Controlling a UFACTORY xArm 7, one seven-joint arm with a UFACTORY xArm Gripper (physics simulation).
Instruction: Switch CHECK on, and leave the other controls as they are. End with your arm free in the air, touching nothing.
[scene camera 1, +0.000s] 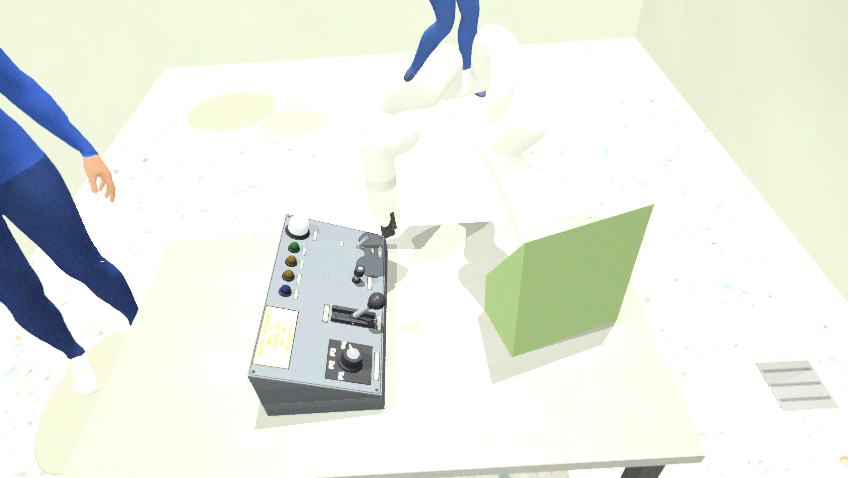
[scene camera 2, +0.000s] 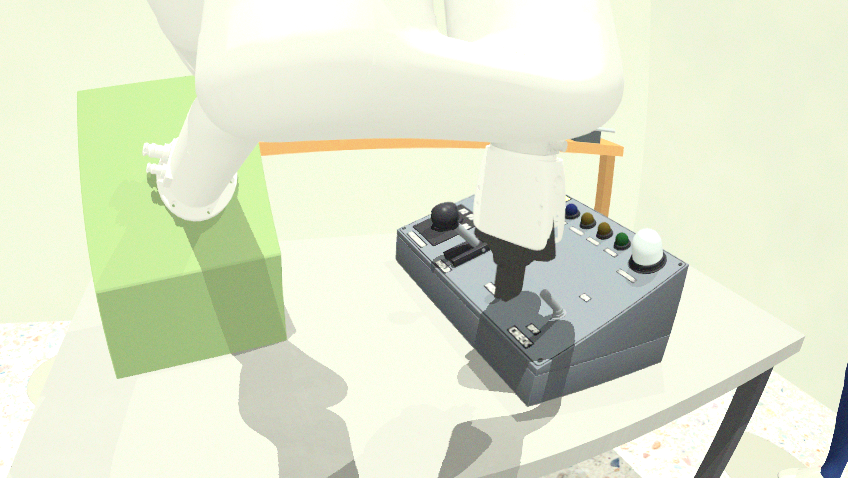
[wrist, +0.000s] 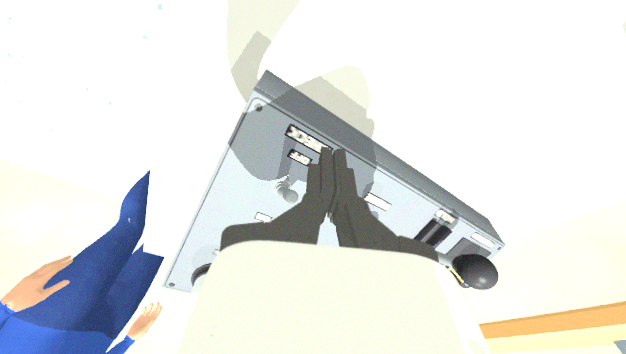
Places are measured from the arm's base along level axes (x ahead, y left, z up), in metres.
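Pixels of known places: gripper, fingertip midpoint: (scene camera 1: 388, 235) (scene camera 2: 506, 296) (wrist: 328, 163); arm's base, origin of the base link: (scene camera 1: 544, 249) (scene camera 2: 195, 176).
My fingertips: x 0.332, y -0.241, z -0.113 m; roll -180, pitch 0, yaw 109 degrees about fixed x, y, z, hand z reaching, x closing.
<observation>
Ahead of a thing's pixels: the offset from my fingertips to its middle. "pt": to the spot under its first point.
The CHECK switch, a small grey toggle lever @(0.068 m ahead, 0.009 m right, 0.017 m down) (scene camera 1: 363, 241) (scene camera 2: 552, 304) (wrist: 287, 193), stands near the corner of the grey control panel (scene camera 1: 323, 273) (scene camera 2: 570, 270) (wrist: 215, 200). It leans toward the side of its OFF label @(pt 0.048 m ahead, 0.006 m right, 0.052 m down) (scene camera 2: 533, 328) (wrist: 300, 157); the CHECK label @(0.029 m ahead, 0.004 m right, 0.060 m down) (scene camera 2: 520, 336) (wrist: 308, 138) lies beyond that. The opposite small label @(pt 0.127 m ahead, 0.016 m right, 0.020 m down) (scene camera 1: 341, 243) (scene camera 2: 584, 296) (wrist: 263, 217) is unreadable. My gripper (scene camera 1: 387, 235) (scene camera 2: 508, 296) (wrist: 328, 163) is shut and empty. Its tips are above the panel, beside the lever, with a gap showing in scene camera 2 and wrist views.
The black MODE stick @(0.093 m ahead, 0.109 m left, 0.023 m down) (scene camera 1: 359, 270) is hidden behind my fingers in scene camera 2. A ball-topped lever @(0.051 m ahead, 0.235 m left, 0.019 m up) (scene camera 1: 376, 301) (scene camera 2: 444, 216) (wrist: 476, 271), a rotary knob @(0.116 m ahead, 0.348 m left, 0.007 m down) (scene camera 1: 350, 356), coloured lamps and a white dome @(pt 0.224 m ahead, 0.017 m right, 0.060 m up) (scene camera 1: 298, 226) (scene camera 2: 647, 247) are on the panel. A green block (scene camera 1: 570, 285) (scene camera 2: 190, 320) stands apart.
</observation>
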